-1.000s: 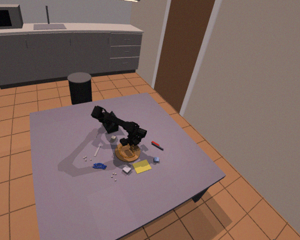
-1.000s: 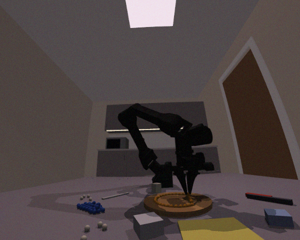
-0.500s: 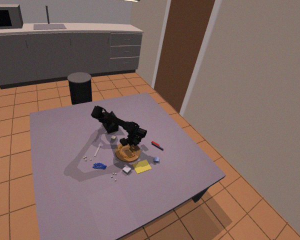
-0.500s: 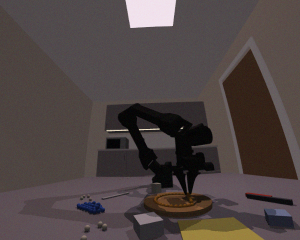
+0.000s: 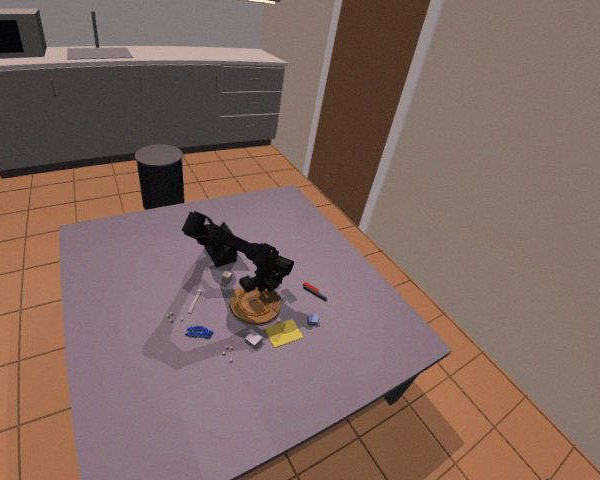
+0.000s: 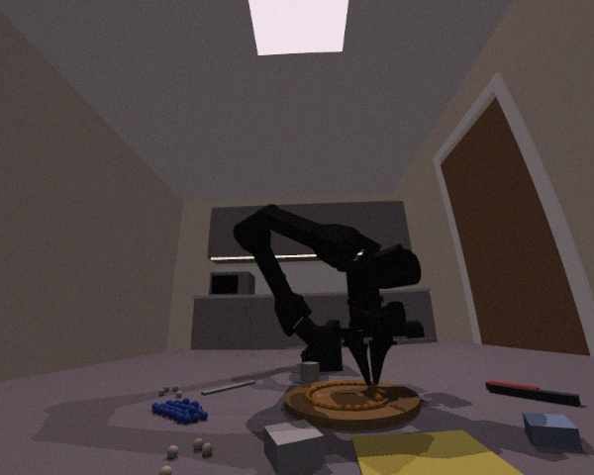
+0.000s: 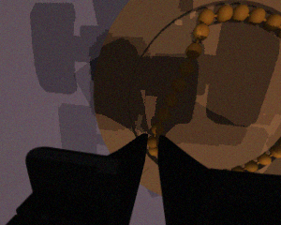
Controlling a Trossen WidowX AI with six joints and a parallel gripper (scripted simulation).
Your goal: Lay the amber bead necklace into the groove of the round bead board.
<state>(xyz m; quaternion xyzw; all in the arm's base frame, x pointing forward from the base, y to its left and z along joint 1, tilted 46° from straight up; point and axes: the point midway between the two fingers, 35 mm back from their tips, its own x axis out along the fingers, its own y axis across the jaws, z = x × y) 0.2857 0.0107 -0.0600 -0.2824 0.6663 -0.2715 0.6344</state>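
Now: the round wooden bead board 50 mm to the right of my gripper tip, 30 mm ahead of it and 10 mm below it. Round my gripper tip: grey block 180 mm ahead, 140 mm to the right; red-and-black tool 200 mm to the left, 90 mm ahead, 10 mm below; yellow pad 200 mm ahead, 30 mm to the right, 10 mm below.
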